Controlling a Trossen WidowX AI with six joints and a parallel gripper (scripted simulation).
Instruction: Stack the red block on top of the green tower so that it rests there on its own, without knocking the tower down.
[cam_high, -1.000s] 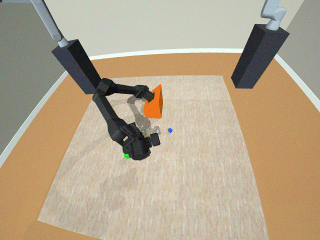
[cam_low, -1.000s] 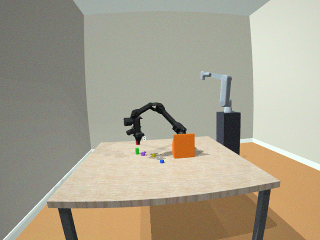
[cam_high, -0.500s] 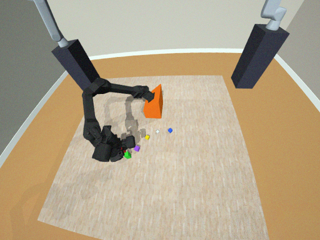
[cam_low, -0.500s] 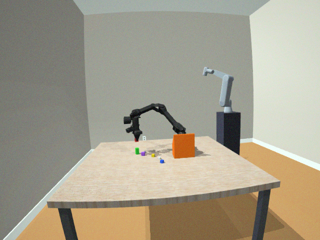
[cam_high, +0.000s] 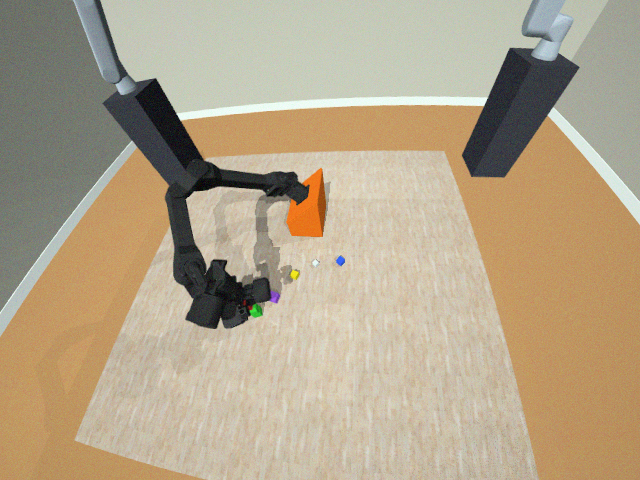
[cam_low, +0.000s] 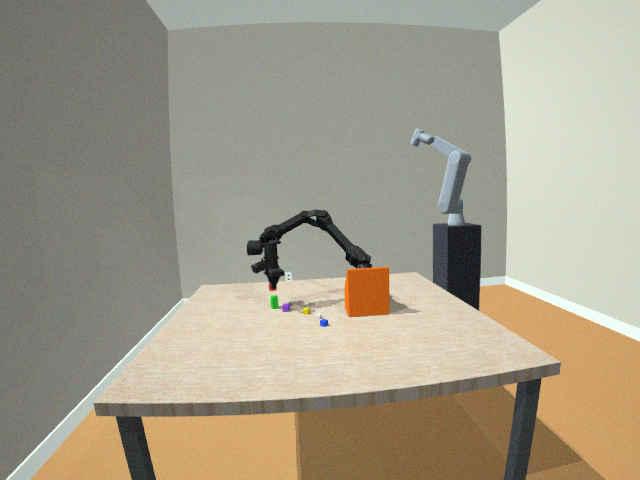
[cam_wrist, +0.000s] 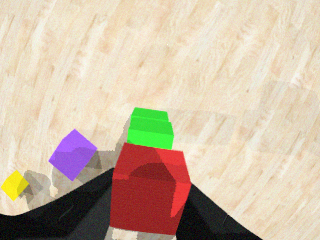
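The purple block is 8 cm below my gripper tip, 5 cm to the left of it and 5 cm behind it. From my gripper tip the other things lie so: white block: 19 cm behind, 18 cm to the left, 8 cm below; yellow block: 14 cm behind, 11 cm to the left, 8 cm below; red block: 1 cm above.
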